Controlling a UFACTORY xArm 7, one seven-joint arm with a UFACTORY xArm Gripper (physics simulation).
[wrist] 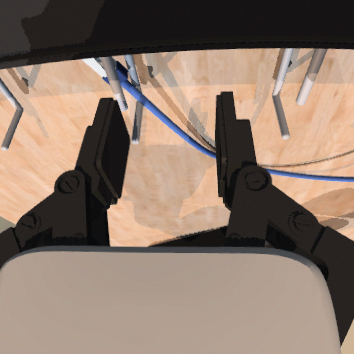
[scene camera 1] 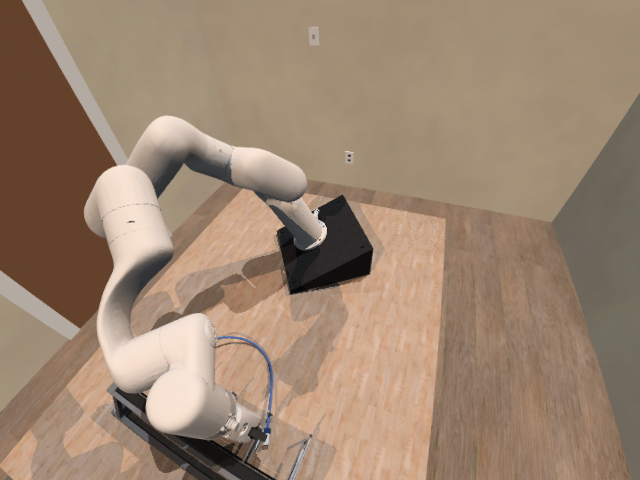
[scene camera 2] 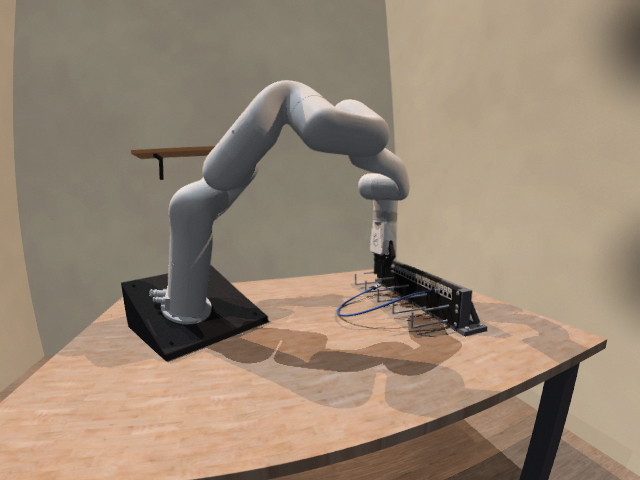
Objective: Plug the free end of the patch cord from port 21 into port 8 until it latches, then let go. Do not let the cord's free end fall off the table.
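Places are measured from the arm's base along level axes (x up, y ahead, z left), in centimetres.
Where they show: gripper, between the fingertips: (wrist: 168, 115) (scene camera 2: 381, 275); arm's base, origin of its link: (scene camera 1: 310, 235) (scene camera 2: 186, 308).
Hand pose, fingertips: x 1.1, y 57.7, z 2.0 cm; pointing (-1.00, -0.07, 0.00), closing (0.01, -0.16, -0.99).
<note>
Things, the pixels of their centre, and the offset from my fingertips. "*": a spot on its surface instead.
- black patch panel, a spot on its surface: (scene camera 2: 465, 304) * dy +1.5, dx -0.2, dz -32.4 cm
- pale plug, middle of its body: (wrist: 102, 65) (scene camera 1: 266, 436) dy +0.5, dx -4.6, dz +4.2 cm
A blue patch cord (scene camera 1: 270, 382) (scene camera 2: 339, 312) (wrist: 170, 125) curves over the table, one end running to the black patch panel (scene camera 1: 118, 408) (scene camera 2: 465, 304). Its free end, a pale plug (scene camera 1: 266, 440) (wrist: 95, 66) with a blue boot, lies among the metal rods; the plug is partly hidden under the dark band at the top of the wrist view. My gripper (scene camera 1: 257, 434) (scene camera 2: 383, 267) (wrist: 168, 115) is partly open and empty, pointing down above the table at the panel's far end in scene camera 2. The plug lies outside the fingers. Port numbers cannot be read.
Bent metal rods (scene camera 1: 299, 457) (scene camera 2: 428, 323) (wrist: 281, 115) stick out from the panel's cord side, near the fingers and cord. The black wedge base (scene camera 1: 351, 227) (scene camera 2: 142, 320) carries the arm. The table's edge (scene camera 2: 516, 383) runs along the front in scene camera 2.
</note>
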